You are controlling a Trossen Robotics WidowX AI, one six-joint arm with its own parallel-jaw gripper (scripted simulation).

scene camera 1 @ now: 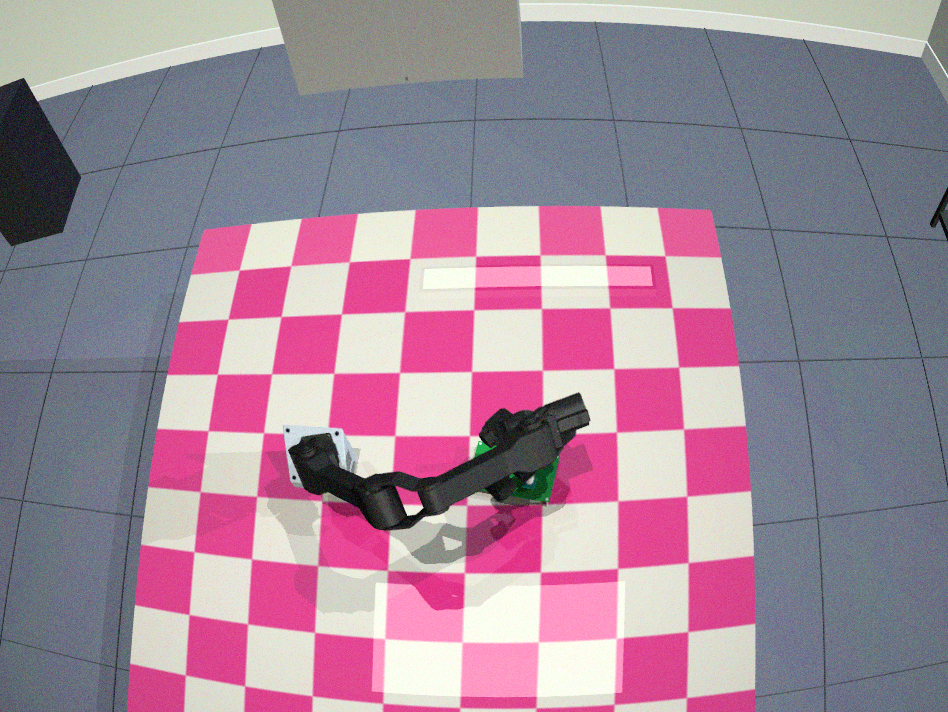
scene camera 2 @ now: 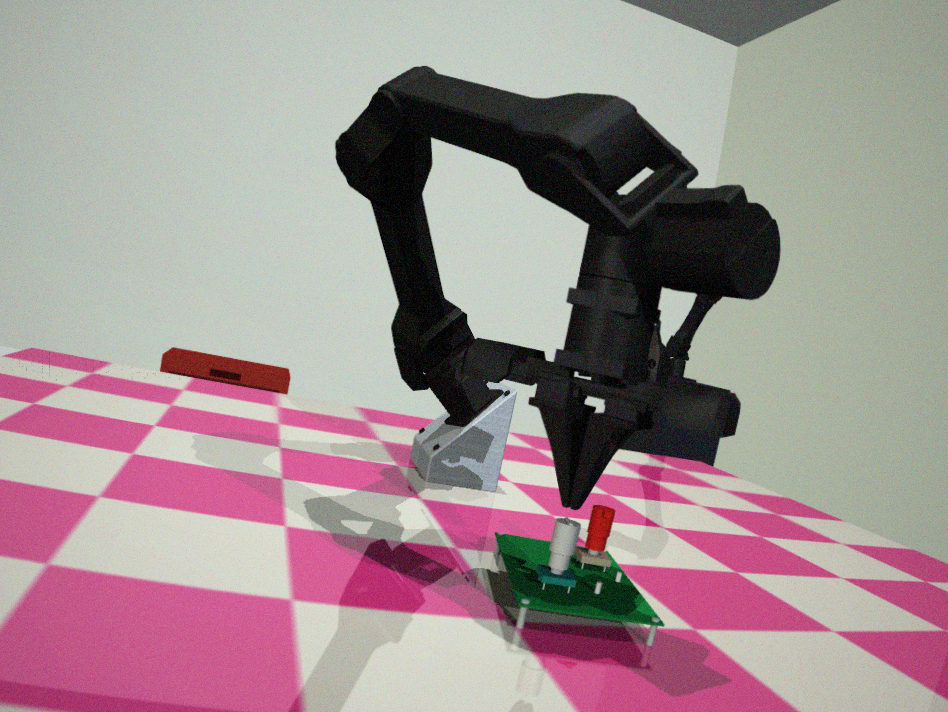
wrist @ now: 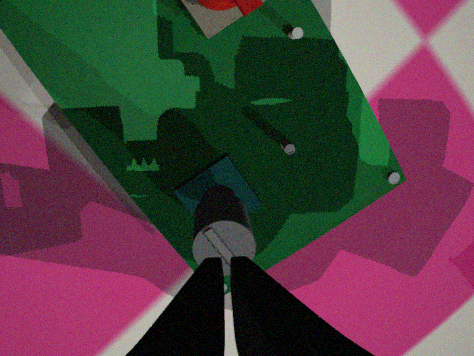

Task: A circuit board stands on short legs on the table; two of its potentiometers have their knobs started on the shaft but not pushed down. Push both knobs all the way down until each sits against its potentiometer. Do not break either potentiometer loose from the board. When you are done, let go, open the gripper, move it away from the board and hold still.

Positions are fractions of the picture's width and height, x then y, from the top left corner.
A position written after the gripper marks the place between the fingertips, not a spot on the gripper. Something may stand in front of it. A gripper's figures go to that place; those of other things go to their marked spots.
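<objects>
A red knob (scene camera 2: 0.63, 0.74) sits 0.58 m from the lens, while the gripper (scene camera 2: 0.60, 0.71) is 0.52 m from the lens.
</objects>
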